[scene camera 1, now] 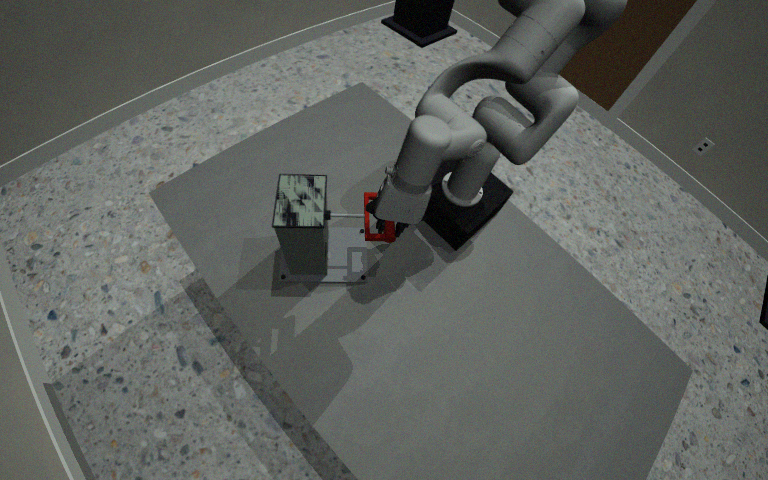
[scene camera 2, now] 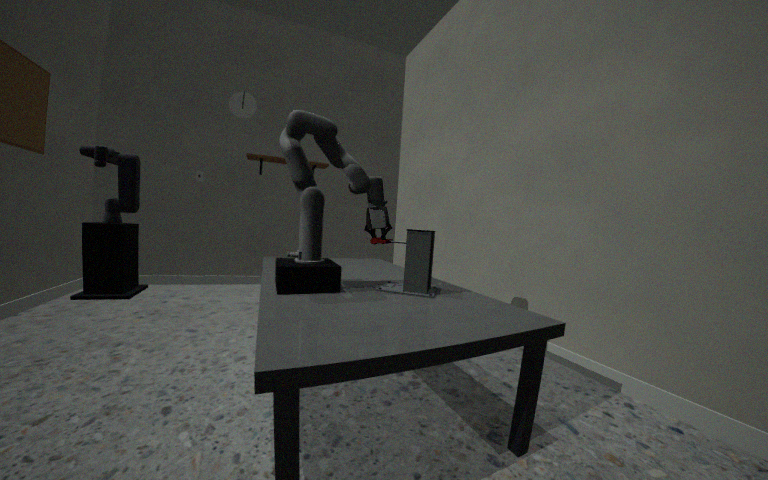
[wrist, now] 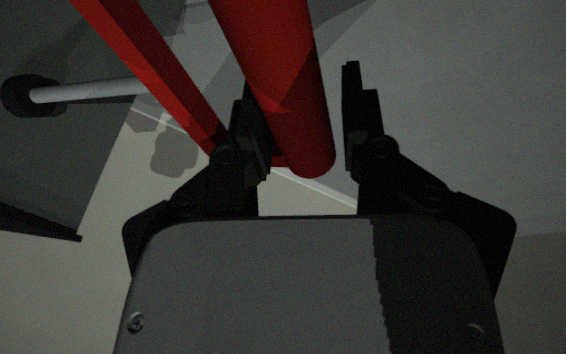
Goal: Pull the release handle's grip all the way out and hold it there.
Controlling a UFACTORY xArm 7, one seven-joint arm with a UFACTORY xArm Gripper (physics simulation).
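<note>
The release handle is a red frame with a thick round grip (scene camera 1: 388,234) (scene camera 2: 378,241) (wrist: 280,60), on a grey rod (scene camera 1: 346,215) (wrist: 85,91) that extends from the side of a tall housing (scene camera 1: 300,200) (scene camera 2: 419,260). A length of rod shows between the housing and the handle. My gripper (scene camera 1: 386,224) (scene camera 2: 378,233) (wrist: 305,89) points down and is shut on the grip, with one finger inside the frame and one outside. In the wrist view the inner finger meets the grip and a narrow gap shows at the outer finger. The far end of the grip is cut off there.
The housing stands on a thin base plate (scene camera 1: 345,243) with dark bolts, fixed to the grey table (scene camera 1: 481,350) (scene camera 2: 339,333). My arm's black base block (scene camera 1: 470,217) (scene camera 2: 308,277) stands close to the handle. Another arm on a black pedestal (scene camera 2: 110,254) stands beyond the table.
</note>
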